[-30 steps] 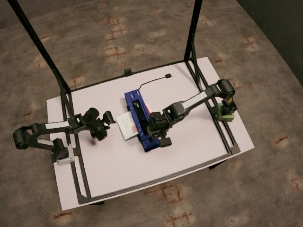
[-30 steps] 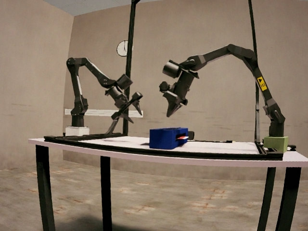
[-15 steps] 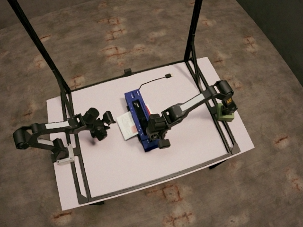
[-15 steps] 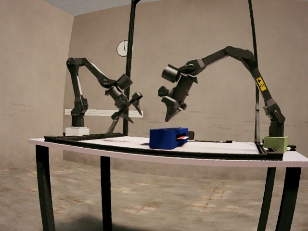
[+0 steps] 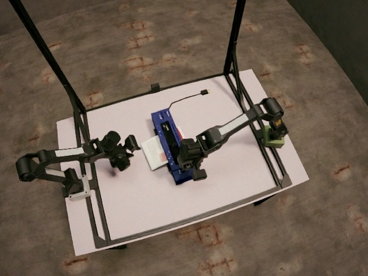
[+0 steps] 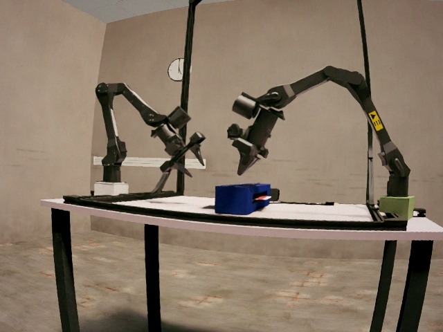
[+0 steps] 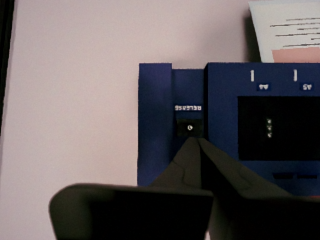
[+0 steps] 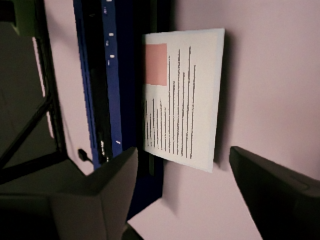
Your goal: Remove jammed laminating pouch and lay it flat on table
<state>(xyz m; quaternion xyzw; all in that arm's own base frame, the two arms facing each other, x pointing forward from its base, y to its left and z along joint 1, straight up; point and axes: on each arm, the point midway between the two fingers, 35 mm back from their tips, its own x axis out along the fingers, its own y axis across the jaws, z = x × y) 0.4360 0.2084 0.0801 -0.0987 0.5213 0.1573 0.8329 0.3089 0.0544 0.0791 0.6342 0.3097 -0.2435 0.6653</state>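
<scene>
My left hand is 30 mm to the left of the release key and 70 mm above it. From my left hand the other things lie so: plug 430 mm behind, 240 mm to the left, 140 mm below.
</scene>
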